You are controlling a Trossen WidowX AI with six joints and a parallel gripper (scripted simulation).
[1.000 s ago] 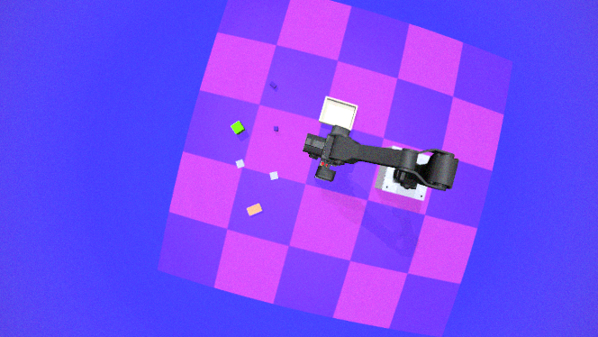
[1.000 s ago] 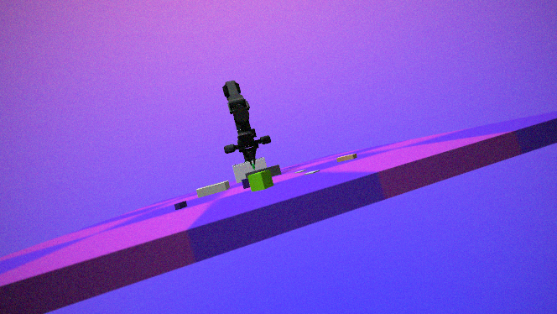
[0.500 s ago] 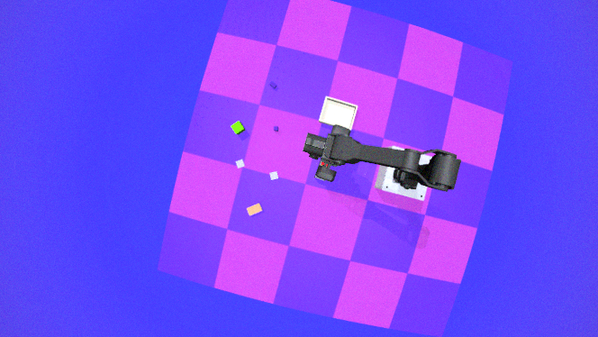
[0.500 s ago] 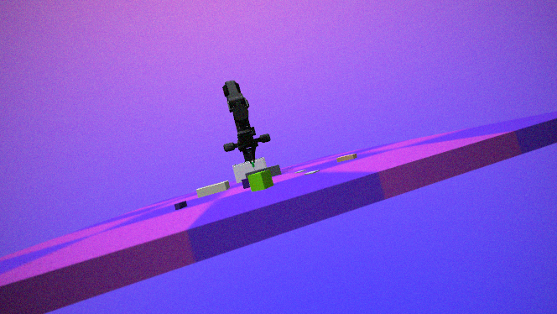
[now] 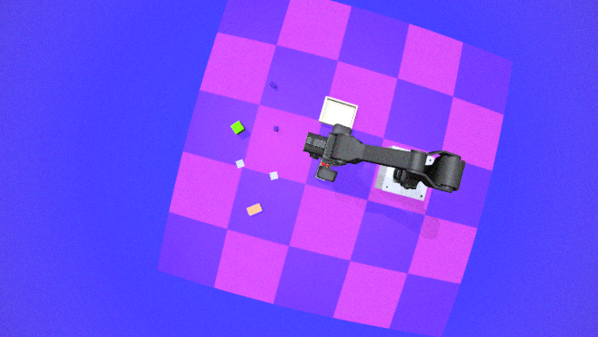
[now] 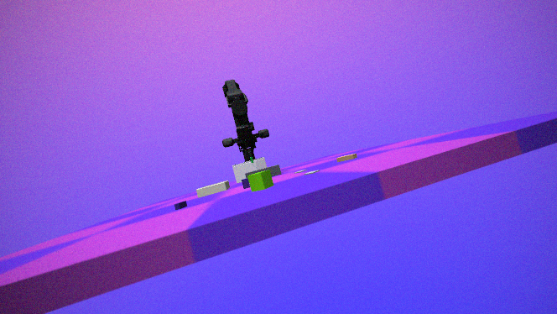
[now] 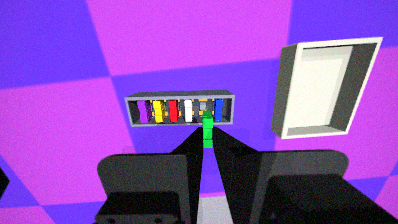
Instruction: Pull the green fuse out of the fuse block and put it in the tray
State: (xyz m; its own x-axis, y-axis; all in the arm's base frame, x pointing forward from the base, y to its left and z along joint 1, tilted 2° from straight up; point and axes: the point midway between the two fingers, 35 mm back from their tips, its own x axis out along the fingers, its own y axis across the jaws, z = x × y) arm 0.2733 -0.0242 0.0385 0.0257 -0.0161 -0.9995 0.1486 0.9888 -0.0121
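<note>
Now: the white tray 17 cm to the right of my gripper tip, 9 cm below it and 1 cm behind it. Round my gripper tip: green fuse: 1 cm below.
</note>
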